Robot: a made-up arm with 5 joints. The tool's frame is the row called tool.
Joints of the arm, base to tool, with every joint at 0 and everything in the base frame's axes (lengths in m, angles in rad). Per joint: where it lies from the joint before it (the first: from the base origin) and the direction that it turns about. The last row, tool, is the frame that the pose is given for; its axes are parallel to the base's.
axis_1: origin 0 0 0.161 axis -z
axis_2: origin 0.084 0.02 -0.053 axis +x
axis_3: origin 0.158 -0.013 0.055 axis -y
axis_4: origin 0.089 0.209 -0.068 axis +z
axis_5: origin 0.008 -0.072 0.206 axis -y
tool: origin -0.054 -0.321 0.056
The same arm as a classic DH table. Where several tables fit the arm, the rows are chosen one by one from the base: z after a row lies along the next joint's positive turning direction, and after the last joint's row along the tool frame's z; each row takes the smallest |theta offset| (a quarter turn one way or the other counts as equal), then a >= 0, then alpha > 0; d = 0 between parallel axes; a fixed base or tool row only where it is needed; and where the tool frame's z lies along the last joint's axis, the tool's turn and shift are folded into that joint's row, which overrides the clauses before.
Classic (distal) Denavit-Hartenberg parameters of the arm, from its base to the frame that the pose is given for. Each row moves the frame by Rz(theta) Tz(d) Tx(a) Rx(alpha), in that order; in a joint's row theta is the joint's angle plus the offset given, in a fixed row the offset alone. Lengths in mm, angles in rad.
base (fixed): a 0  alpha 3.1416  d 0  theta offset 0
axis_1: a 20  alpha -1.5708  d -108  theta offset -1.5708
axis_2: a 55  alpha -1.5708  d 242  theta offset 1.5708
axis_3: a 89  alpha -1.5708  d -196  theta offset -1.5708
axis_4: a 8  alpha 1.5708  d 138  theta offset 0
axis_5: a -54  alpha -1.5708  d 393  theta offset 0
tool (fixed): a 0  alpha 0  d 56  theta offset 0

